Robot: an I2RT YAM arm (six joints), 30 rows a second.
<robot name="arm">
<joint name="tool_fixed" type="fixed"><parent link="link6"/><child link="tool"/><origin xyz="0 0 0" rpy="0 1.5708 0"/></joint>
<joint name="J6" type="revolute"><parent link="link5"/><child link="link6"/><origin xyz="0.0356 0 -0.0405" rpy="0 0 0"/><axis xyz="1 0 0"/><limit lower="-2.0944" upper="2.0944"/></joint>
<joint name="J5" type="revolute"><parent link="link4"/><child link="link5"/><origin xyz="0.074 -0.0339 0.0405" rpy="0 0 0"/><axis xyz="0 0 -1"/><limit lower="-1.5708" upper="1.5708"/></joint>
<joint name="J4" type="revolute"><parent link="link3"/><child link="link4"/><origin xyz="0.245 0.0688 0.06" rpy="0 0 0"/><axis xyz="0 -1 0"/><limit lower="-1.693" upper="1.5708"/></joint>
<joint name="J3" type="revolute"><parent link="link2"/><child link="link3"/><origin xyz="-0.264 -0.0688 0" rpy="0 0 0"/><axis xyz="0 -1 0"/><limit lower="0" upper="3.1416"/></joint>
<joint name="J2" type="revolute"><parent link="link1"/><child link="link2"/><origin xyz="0.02 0.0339 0.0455" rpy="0 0 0"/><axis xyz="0 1 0"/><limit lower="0" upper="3.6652"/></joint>
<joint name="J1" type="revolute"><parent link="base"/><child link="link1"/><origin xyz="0 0 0.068" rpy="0 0 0"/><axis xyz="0 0 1"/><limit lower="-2.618" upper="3.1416"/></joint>
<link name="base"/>
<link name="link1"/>
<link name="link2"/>
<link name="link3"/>
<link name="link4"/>
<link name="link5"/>
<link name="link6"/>
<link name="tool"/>
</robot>
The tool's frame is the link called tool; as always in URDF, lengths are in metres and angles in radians.
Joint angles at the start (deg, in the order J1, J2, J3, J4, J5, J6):
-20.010, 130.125, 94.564, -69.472, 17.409, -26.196
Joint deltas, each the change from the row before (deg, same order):
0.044, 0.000, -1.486, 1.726, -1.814, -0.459
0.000, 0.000, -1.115, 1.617, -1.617, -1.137
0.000, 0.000, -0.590, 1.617, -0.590, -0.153
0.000, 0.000, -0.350, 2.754, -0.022, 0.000
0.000, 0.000, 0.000, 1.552, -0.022, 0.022
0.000, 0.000, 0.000, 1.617, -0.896, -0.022
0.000, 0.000, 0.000, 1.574, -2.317, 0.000
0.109, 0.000, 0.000, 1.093, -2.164, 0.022
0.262, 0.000, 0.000, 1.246, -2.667, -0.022
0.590, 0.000, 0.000, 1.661, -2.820, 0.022
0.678, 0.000, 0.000, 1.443, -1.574, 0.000
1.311, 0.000, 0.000, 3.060, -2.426, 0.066
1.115, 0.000, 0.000, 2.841, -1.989, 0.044
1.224, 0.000, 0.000, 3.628, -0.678, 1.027
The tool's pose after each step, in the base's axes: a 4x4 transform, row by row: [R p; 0 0 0 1], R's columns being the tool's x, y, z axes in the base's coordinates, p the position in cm. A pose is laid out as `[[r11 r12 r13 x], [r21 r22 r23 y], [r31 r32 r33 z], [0 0 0 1]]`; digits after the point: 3 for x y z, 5 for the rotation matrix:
[[-0.93077 -0.17140 -0.32295 36.722], [-0.12159 0.97814 -0.16870 -14.359], [0.34480 -0.11776 -0.93126 11.095], [0 0 0 1]]
[[-0.93411 -0.18113 -0.30762 36.649], [-0.14203 0.97915 -0.14524 -14.229], [0.32752 -0.09198 -0.94036 10.597], [0 0 0 1]]
[[-0.94042 -0.17937 -0.28885 36.735], [-0.14339 0.97951 -0.14141 -14.223], [0.30830 -0.09157 -0.94687 10.306], [0 0 0 1]]
[[-0.95193 -0.17526 -0.25123 37.093], [-0.13925 0.97810 -0.15468 -14.351], [0.27284 -0.11226 -0.95549 10.071], [0 0 0 1]]
[[-0.95869 -0.17178 -0.22673 37.365], [-0.13649 0.97711 -0.16319 -14.449], [0.24957 -0.12550 -0.96019 10.020], [0 0 0 1]]
[[-0.96638 -0.16589 -0.19644 37.667], [-0.13578 0.97806 -0.15797 -14.501], [0.21833 -0.12599 -0.96771 9.962], [0 0 0 1]]
[[-0.97484 -0.15657 -0.15866 37.992], [-0.13666 0.98212 -0.12951 -14.469], [0.17610 -0.10457 -0.97880 9.898], [0 0 0 1]]
[[-0.98003 -0.15161 -0.12865 38.257], [-0.13915 0.98512 -0.10090 -14.341], [0.14204 -0.08099 -0.98654 9.857], [0 0 0 1]]
[[-0.98423 -0.15059 -0.09279 38.599], [-0.14493 0.98730 -0.06502 -14.090], [0.10140 -0.05054 -0.99356 9.819], [0 0 0 1]]
[[-0.98649 -0.15632 -0.04899 39.099], [-0.15505 0.98748 -0.02889 -13.629], [0.05289 -0.02091 -0.99838 9.791], [0 0 0 1]]
[[-0.98585 -0.16686 -0.01614 39.550], [-0.16669 0.98594 -0.01131 -13.160], [0.01780 -0.00846 -0.99981 9.782], [0 0 0 1]]
[[-0.98088 -0.18872 0.04755 40.444], [-0.18830 0.98202 0.01319 -12.279], [-0.04919 0.00398 -0.99878 9.791], [0 0 0 1]]
[[-0.97219 -0.20974 0.10422 41.230], [-0.20729 0.97769 0.03395 -11.519], [-0.10901 0.01140 -0.99397 9.833], [0 0 0 1]]
[[-0.96225 -0.21489 0.16701 42.143], [-0.21259 0.97663 0.03173 -10.769], [-0.16992 -0.00497 -0.98544 9.920], [0 0 0 1]]

